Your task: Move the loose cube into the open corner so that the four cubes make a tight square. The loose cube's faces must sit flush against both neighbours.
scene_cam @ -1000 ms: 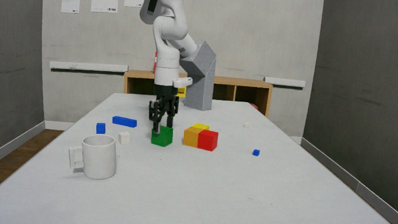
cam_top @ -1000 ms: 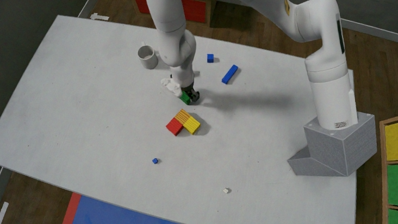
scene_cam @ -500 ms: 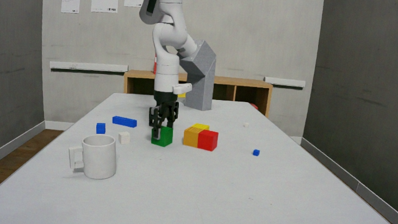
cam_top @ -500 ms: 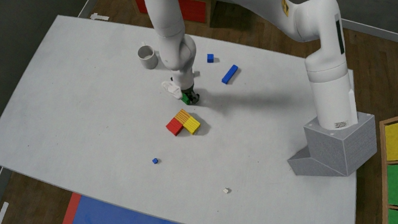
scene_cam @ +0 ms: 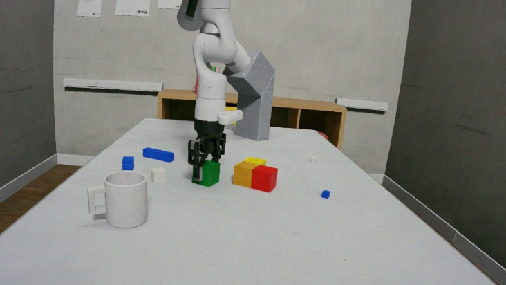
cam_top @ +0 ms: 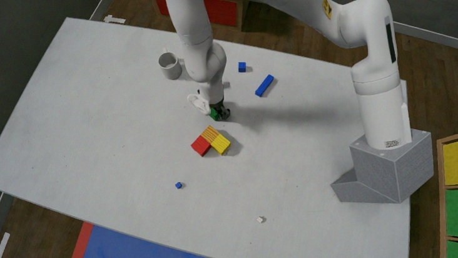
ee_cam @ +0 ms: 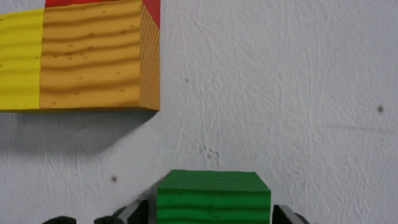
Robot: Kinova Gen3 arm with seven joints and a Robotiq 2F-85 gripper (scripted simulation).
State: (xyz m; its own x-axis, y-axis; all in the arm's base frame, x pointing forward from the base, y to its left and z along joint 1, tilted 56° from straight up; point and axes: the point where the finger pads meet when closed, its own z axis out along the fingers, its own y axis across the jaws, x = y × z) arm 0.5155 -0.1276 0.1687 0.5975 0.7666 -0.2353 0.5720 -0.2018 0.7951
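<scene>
Now: hand right at the green cube. Round my hand: small white cube (120 mm to the right, 20 mm behind, 10 mm below); then yellow cube (140 mm to the left, 20 mm behind); then orange cube (100 mm to the left, 20 mm ahead).
</scene>
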